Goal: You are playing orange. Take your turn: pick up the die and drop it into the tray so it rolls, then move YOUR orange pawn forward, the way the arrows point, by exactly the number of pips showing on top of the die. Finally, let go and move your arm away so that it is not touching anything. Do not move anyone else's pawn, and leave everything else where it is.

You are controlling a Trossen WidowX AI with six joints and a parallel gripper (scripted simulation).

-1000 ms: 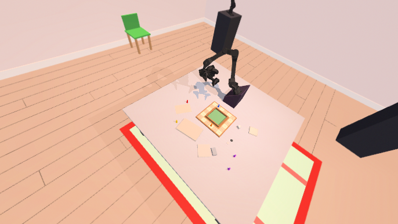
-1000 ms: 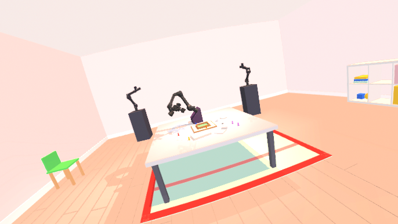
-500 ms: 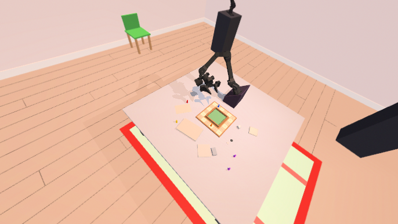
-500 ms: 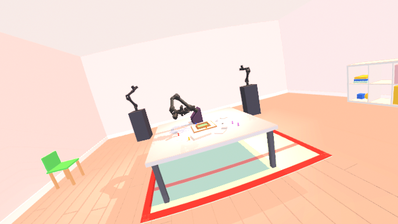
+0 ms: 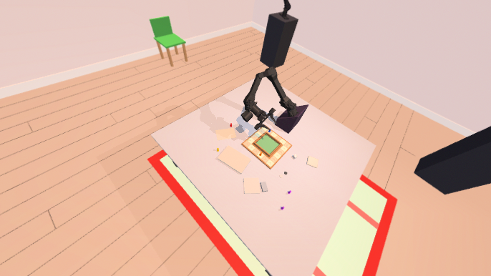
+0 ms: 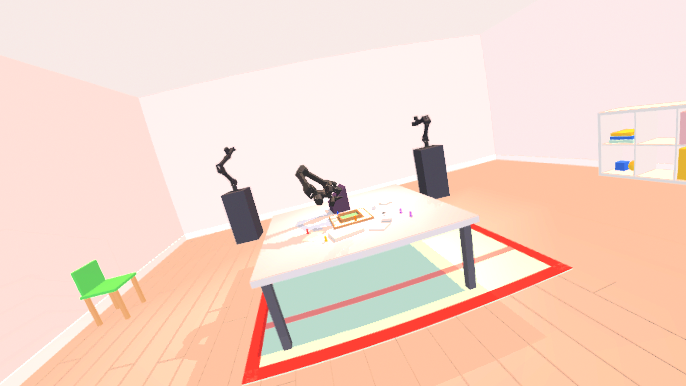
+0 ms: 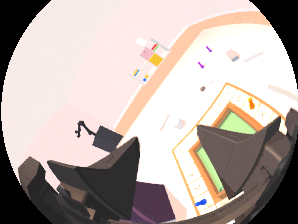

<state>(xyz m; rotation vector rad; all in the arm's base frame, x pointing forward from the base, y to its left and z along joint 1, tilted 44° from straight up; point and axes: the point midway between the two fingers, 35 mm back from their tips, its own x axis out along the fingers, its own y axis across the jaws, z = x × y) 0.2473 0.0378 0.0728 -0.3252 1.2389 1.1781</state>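
Right now my gripper tip is 22 cm to the right of the white die, 18 cm above it and 8 cm past it. From my gripper tip the other things lie so: blue pawn 17 cm below, 9 cm behind, 7 cm to the right; then orange pawn 17 cm below, 13 cm ahead, 5 cm to the left; then green tray 19 cm below, 2 cm ahead, 1 cm to the left.
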